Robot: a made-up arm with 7 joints.
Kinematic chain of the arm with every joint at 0, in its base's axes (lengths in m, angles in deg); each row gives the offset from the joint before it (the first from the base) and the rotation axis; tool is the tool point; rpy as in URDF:
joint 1: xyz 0 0 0.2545 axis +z
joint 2: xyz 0 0 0 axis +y
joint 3: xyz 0 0 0.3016 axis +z
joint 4: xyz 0.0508 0 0 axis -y
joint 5: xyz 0.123 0 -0.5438 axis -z
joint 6: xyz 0 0 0 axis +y
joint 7: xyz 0.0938 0 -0.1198 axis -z
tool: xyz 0 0 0 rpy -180 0 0
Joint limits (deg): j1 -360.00..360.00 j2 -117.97..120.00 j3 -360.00..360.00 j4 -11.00..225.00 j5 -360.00..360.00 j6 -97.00..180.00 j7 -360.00..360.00
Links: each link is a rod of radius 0.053 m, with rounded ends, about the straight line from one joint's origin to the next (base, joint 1, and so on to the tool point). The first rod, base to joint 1, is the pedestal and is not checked.
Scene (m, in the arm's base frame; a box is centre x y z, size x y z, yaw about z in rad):
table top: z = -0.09
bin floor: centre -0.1 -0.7 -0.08 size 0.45 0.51 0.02 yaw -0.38
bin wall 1: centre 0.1 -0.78 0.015 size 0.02 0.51 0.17 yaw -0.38
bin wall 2: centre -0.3 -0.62 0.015 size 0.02 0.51 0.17 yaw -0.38
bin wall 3: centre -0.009 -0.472 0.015 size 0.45 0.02 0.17 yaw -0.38
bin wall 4: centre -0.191 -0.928 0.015 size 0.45 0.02 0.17 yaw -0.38
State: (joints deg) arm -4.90 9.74 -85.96 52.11 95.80 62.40 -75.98
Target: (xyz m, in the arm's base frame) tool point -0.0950 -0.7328 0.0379
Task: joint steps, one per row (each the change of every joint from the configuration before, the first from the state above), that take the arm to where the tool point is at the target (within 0.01 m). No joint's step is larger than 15 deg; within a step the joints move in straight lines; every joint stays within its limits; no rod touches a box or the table.
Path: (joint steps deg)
1: -8.59 11.37 6.17 4.62 0.91 -1.28 0.00
2: -8.59 11.37 6.18 4.62 0.91 -1.28 0.00
3: -8.58 11.37 6.17 4.62 0.91 -1.27 0.00
4: -8.59 11.37 6.17 4.62 0.91 -1.28 0.00

